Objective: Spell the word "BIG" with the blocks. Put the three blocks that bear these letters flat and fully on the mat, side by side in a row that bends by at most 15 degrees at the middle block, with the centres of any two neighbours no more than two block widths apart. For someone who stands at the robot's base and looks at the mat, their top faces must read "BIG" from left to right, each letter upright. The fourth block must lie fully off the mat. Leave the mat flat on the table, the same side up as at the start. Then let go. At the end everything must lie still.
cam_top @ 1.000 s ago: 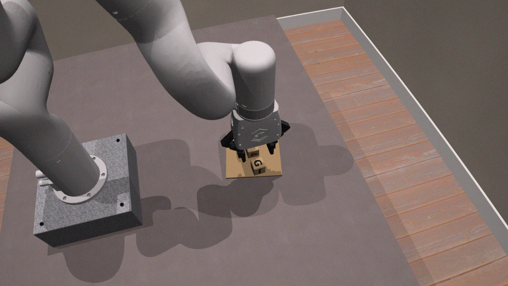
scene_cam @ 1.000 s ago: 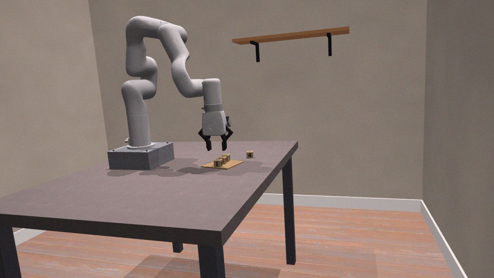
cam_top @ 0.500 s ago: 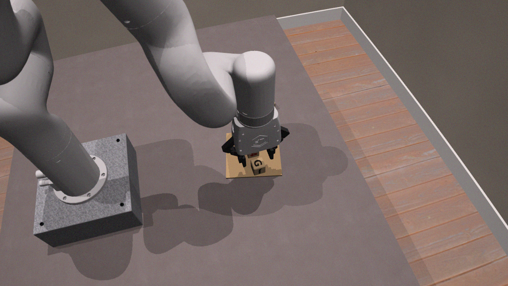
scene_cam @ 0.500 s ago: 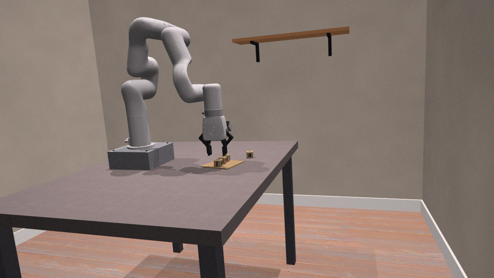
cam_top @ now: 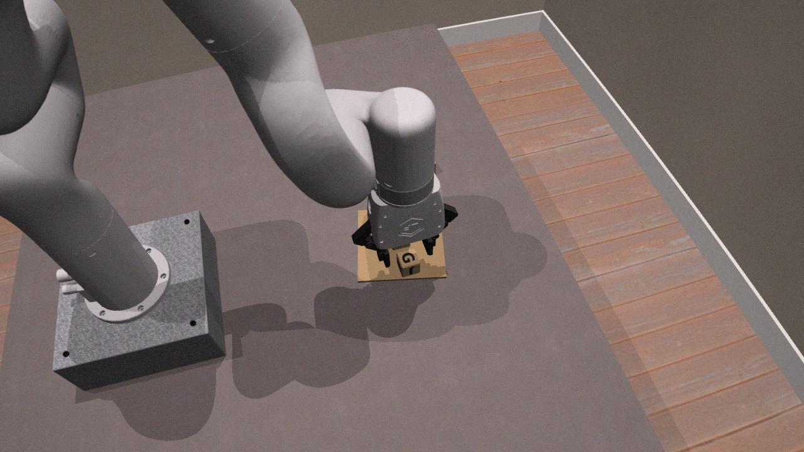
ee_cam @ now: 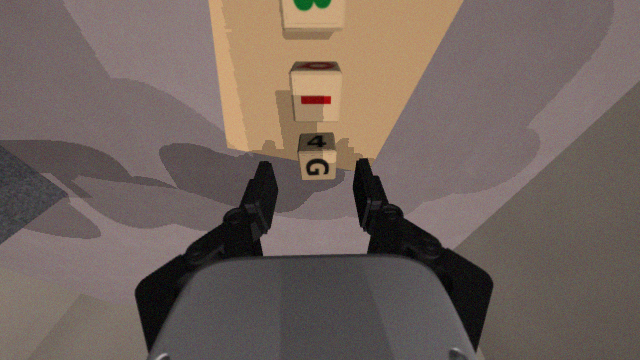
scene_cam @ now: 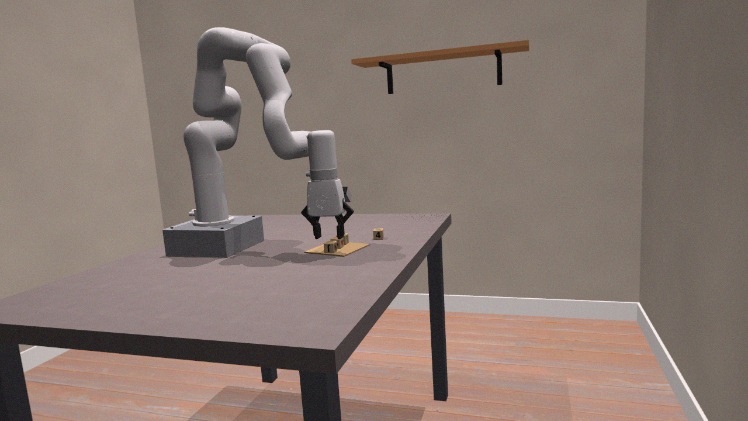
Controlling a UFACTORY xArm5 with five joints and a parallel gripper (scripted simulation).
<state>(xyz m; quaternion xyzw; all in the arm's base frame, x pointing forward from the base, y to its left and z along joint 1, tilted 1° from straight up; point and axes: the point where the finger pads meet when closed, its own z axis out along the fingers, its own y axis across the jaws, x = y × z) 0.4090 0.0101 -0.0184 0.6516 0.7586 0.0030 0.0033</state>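
Right now my hand is 40 mm above the G block. The rest, counted from my hand: tan mat: 60 mm below, 50 mm to the left; then B block: 100 mm to the left, 40 mm below, 10 mm behind.
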